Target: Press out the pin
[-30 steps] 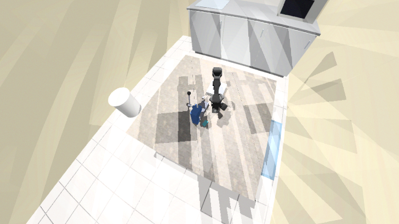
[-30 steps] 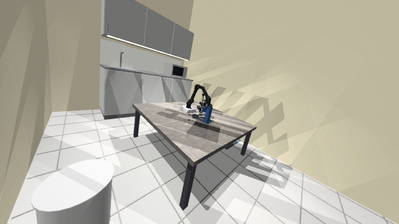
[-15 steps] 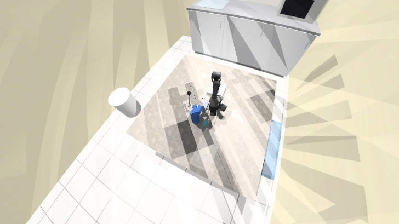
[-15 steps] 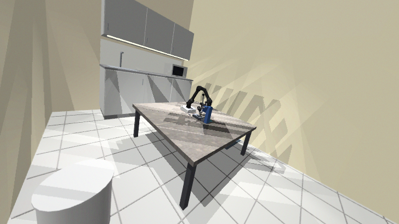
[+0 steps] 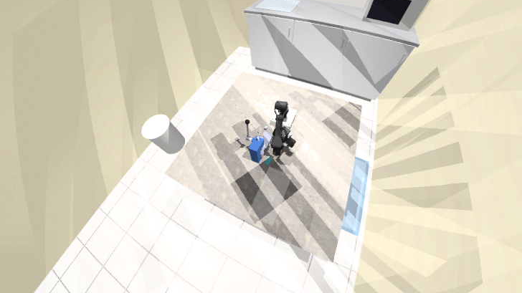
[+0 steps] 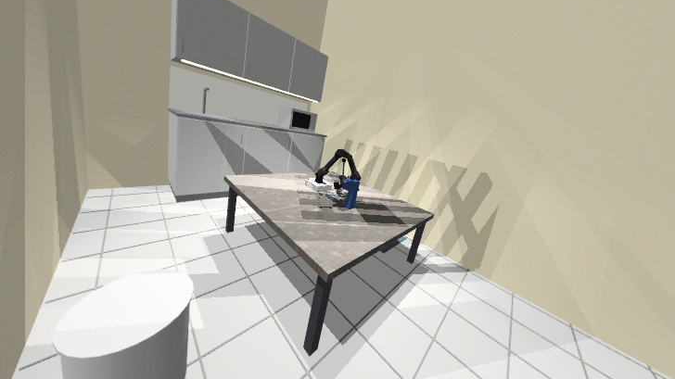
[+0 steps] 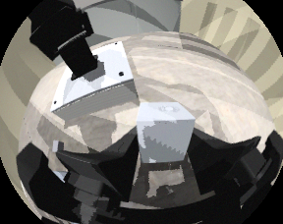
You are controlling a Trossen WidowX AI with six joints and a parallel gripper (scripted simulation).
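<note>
Right now the round pin is 10 mm to the left of my gripper tip and 10 mm above it. From my gripper tip the other things lie so: small cup: 250 mm ahead, 80 mm to the right, 30 mm below; then grey lever: 190 mm ahead, 230 mm to the right, 230 mm above.
</note>
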